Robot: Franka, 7 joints.
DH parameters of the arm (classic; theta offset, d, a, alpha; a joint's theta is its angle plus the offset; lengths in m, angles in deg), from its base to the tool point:
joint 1: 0 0.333 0 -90
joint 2: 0 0 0 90
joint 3: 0 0.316 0.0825 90
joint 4: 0 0 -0.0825 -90
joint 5: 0 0.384 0 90
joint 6: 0 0 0.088 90
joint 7: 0 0.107 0 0
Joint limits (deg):
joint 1: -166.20..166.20
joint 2: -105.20..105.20
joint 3: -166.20..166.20
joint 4: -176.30..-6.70
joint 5: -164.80..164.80
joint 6: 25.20..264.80
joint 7: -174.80..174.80
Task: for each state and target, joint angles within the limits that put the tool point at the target. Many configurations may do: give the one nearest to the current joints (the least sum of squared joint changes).
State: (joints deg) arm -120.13 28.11 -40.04 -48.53 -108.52 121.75 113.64
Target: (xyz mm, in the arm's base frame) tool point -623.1 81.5 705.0
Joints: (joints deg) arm -132.87 12.08 -54.49 -86.72 -100.32 109.18 113.64
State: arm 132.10 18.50 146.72 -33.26 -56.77 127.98 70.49
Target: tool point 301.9 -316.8 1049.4
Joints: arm 150.62 -4.36 163.31 -42.71 -55.90 131.34 70.49
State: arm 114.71 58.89 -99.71 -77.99 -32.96 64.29 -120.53
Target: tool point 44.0 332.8 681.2
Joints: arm 145.88 78.25 -126.20 -100.85 -32.63 38.62 -120.53
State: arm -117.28 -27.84 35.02 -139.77 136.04 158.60 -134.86
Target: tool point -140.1 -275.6 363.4
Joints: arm -128.87 -36.14 23.94 -162.24 136.96 171.11 -134.86
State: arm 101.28 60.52 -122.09 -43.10 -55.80 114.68 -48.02
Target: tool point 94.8 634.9 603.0
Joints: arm 127.91 87.18 -109.04 -72.45 -45.38 83.59 -48.02
